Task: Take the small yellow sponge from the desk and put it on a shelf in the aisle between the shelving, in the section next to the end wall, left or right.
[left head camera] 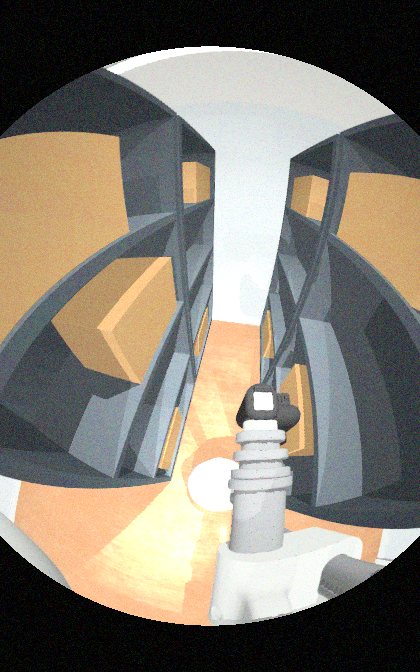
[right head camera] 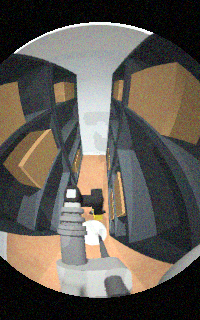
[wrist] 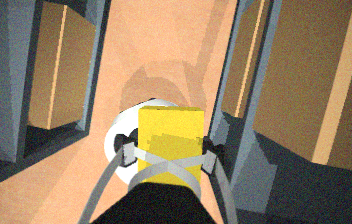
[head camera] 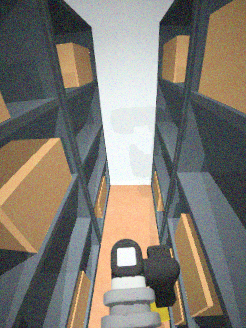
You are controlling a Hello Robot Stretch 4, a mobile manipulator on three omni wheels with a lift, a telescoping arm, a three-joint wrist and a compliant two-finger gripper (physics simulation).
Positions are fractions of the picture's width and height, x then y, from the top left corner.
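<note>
Through the wrist camera I find a small yellow sponge (wrist: 0.49,0.59), and my gripper (wrist: 0.48,0.65) is visible there too.
</note>
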